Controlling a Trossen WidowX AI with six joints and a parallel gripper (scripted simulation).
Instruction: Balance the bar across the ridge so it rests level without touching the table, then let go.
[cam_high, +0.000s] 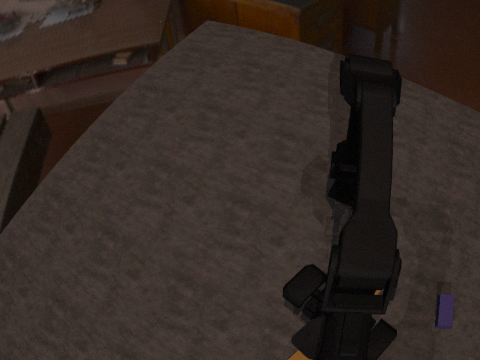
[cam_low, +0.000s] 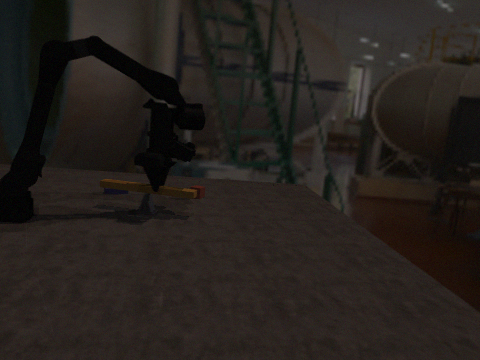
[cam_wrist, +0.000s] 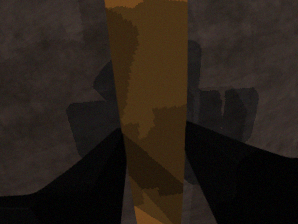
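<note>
The orange bar lies 3 cm behind my gripper tip and 1 cm to the left of it. From my gripper tip the other things lie so: small purple block (20 cm to the left, 13 cm behind, 5 cm below); small red block (20 cm to the left, 11 cm ahead, 4 cm below).
</note>
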